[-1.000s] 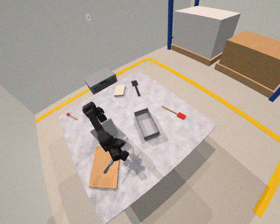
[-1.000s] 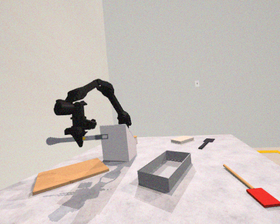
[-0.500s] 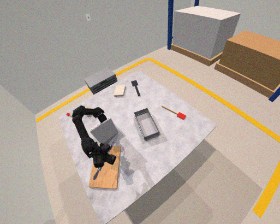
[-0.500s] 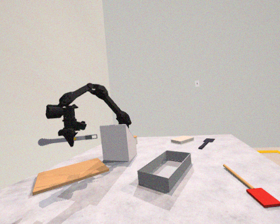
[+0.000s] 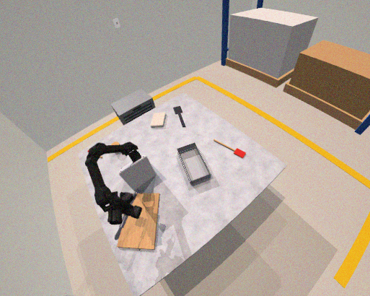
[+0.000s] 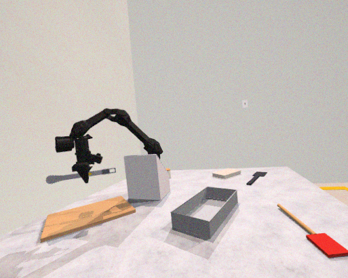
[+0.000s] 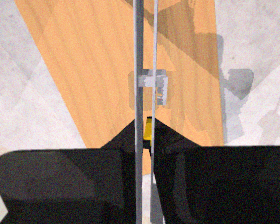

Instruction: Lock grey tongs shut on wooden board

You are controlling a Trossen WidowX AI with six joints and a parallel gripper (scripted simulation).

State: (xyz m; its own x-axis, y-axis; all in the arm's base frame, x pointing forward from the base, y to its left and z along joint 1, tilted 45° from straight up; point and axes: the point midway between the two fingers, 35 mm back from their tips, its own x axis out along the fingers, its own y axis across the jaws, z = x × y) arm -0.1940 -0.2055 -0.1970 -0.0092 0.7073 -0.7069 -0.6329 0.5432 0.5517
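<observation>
My gripper tip is now 15 cm above the wooden board. The rest, counted from my gripper tip: red brush (12 cm behind, 80 cm to the left, 15 cm below); grey roasting tin (53 cm ahead, 12 cm to the left, 13 cm below); cork-topped jar (10 cm ahead, 66 cm to the left, 12 cm below).
</observation>
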